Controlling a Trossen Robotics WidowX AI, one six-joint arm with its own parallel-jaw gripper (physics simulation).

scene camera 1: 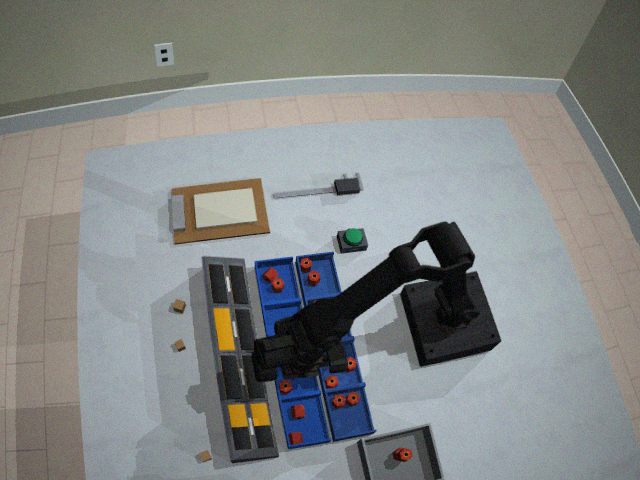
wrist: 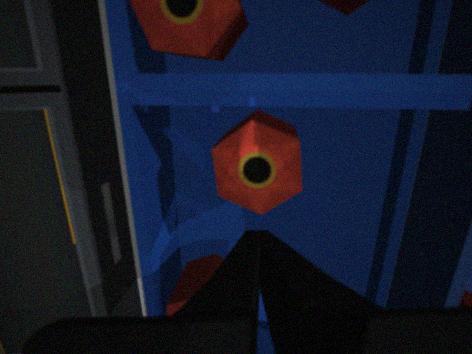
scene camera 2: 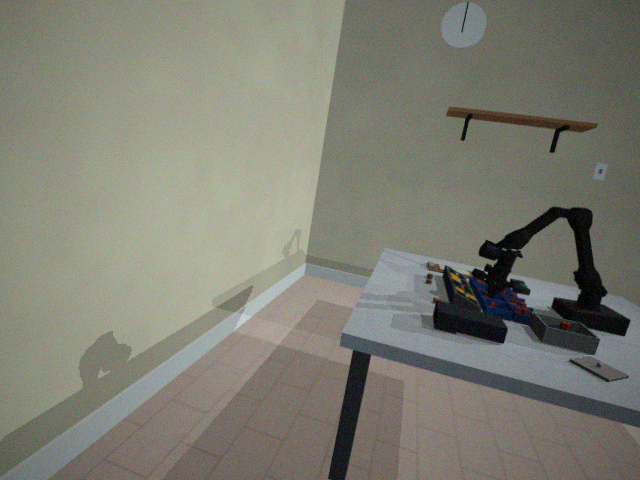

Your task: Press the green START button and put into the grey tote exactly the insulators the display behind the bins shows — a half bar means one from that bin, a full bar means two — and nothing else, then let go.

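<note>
My gripper (scene camera 2: 494, 292) (wrist: 256, 241) is shut and empty, low over the blue bins (scene camera 1: 351, 422) (wrist: 320, 91). In the wrist view a red insulator (wrist: 230, 172) stands just beyond the fingertips; another (wrist: 197, 274) is partly hidden by the left finger. The arm hides the fingertips and middle bins in scene camera 1. The display (scene camera 1: 252, 454) (scene camera 2: 448, 285) shows a full yellow bar (scene camera 1: 223, 329) in the second row's left cell and half bars (scene camera 1: 237, 415) (scene camera 1: 260, 414) in both bottom-row cells. The grey tote (scene camera 1: 436, 457) (scene camera 2: 560, 337) holds red insulator material (scene camera 1: 405, 454) (scene camera 2: 565, 326); the count is unclear. The green button (scene camera 1: 353, 236) stands beyond the bins.
A clipboard (scene camera 1: 224, 208) and a caliper-like tool (scene camera 1: 346, 186) lie beyond the bins. Small wooden blocks (scene camera 1: 178, 305) (scene camera 1: 179, 345) (scene camera 1: 205, 456) lie behind the display. A long black box (scene camera 2: 467, 322) and a flat plate (scene camera 2: 599, 368) are near the table edge.
</note>
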